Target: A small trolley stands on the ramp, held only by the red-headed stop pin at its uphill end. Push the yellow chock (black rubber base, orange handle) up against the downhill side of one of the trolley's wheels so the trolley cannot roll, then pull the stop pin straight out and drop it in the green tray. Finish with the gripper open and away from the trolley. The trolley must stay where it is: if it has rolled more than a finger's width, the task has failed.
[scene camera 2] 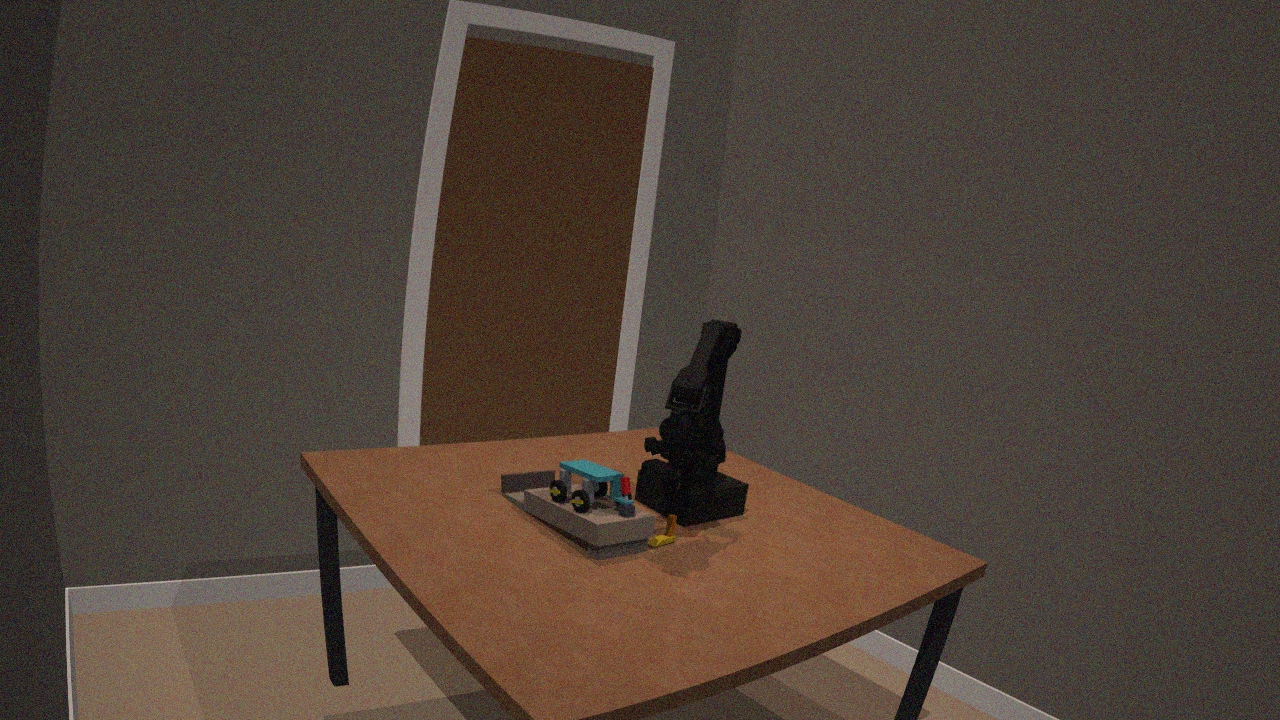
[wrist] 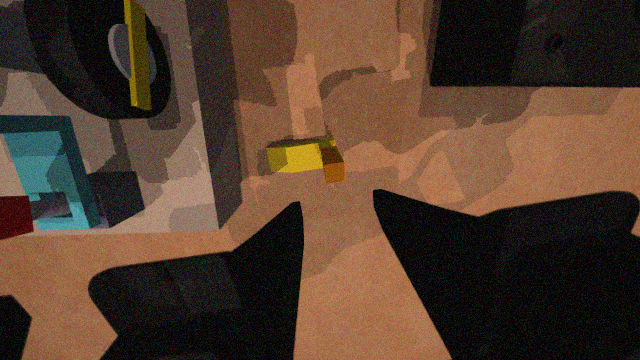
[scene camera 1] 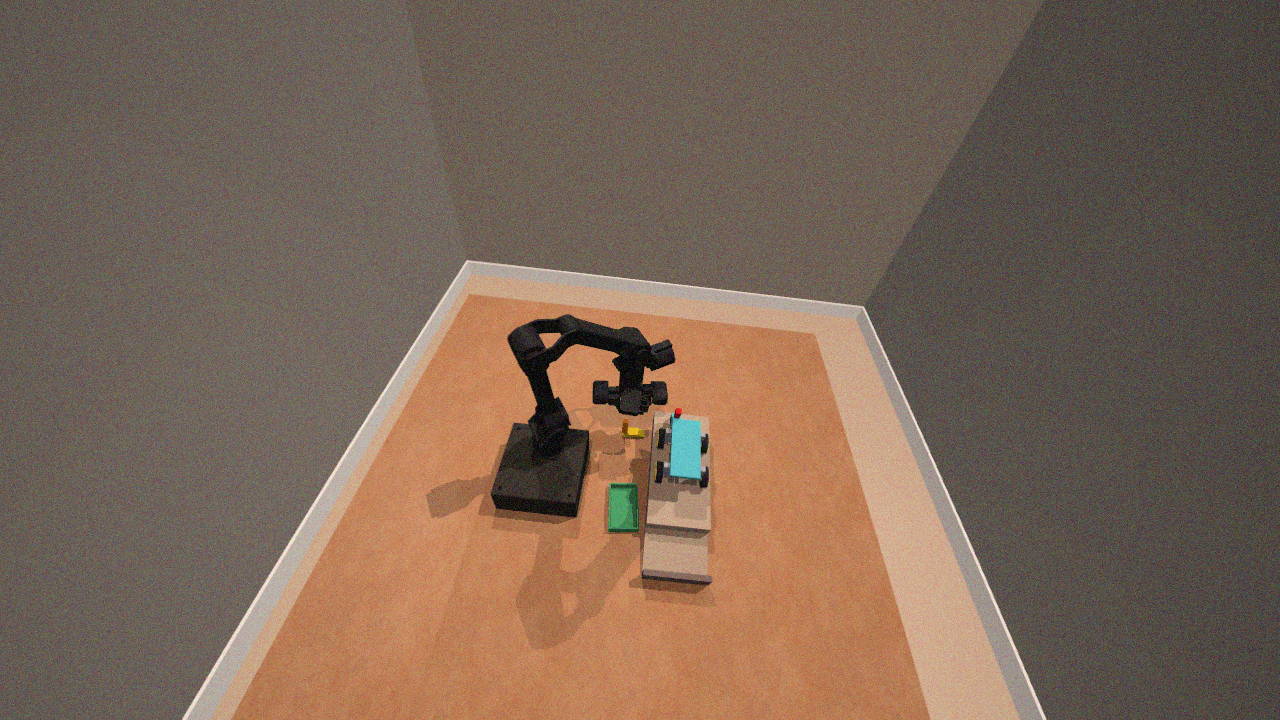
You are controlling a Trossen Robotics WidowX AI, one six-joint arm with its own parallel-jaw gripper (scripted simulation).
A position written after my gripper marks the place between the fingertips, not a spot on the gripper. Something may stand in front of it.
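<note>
My gripper [scene camera 1: 627, 411] is visible, likewise at [scene camera 2: 674, 500] and [wrist: 337, 203]. A teal-decked trolley [wrist: 113, 66] appears, also at [scene camera 1: 687, 441] and [scene camera 2: 595, 484]. A yellow chock [wrist: 323, 153] is present.
</note>
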